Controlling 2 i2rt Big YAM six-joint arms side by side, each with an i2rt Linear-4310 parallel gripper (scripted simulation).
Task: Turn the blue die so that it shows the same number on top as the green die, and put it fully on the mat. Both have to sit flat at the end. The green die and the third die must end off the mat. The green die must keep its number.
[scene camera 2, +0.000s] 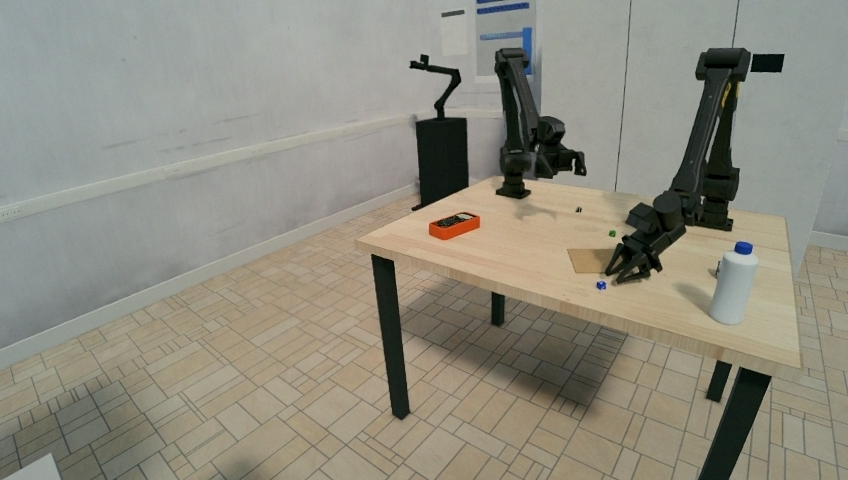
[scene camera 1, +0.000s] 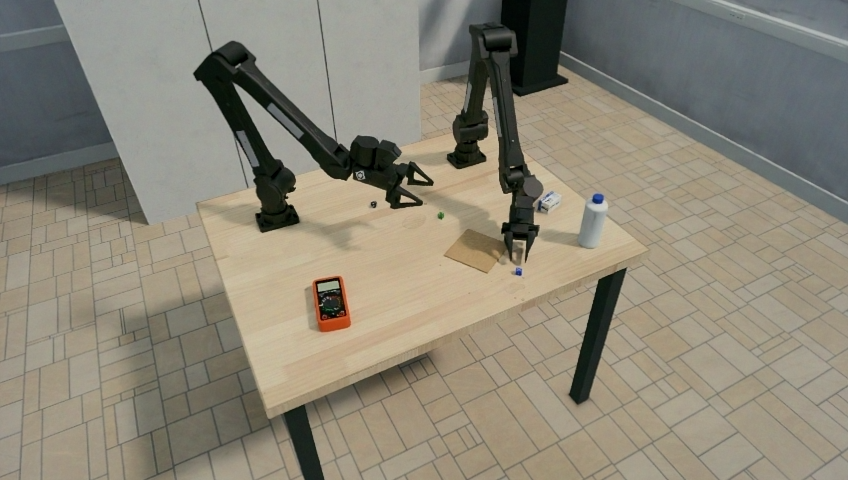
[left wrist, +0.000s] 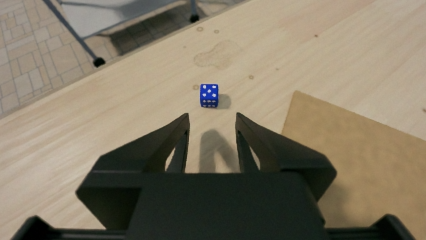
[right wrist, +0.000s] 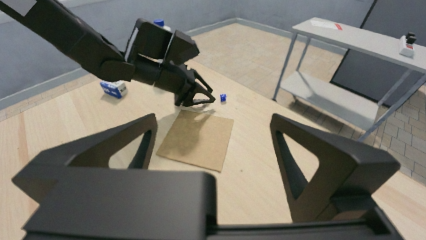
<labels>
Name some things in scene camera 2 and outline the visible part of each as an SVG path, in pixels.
My left gripper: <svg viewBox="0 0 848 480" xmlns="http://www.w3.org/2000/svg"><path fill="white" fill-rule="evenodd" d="M605 274L610 276L623 270L616 279L617 284L648 278L651 276L650 271L652 269L655 269L657 273L663 270L658 255L670 246L666 246L657 253L653 248L625 234L621 238L624 244L620 242L617 244ZM638 267L638 273L625 277L625 275L636 266ZM621 255L623 259L622 262L612 269L612 267Z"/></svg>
My right gripper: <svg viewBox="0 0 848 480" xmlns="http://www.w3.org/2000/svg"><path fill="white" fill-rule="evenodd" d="M584 153L572 149L541 151L539 154L544 155L537 155L534 176L535 178L553 179L553 176L558 175L558 170L559 172L571 172L573 170L573 160L564 159L575 159L574 175L586 176L587 170Z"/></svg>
A brown mat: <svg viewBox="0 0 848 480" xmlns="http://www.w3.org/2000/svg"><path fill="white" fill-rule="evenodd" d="M621 256L618 258L612 269L615 266L617 266L620 262L622 262L623 259ZM567 248L576 274L605 274L605 270L615 249Z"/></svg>
</labels>
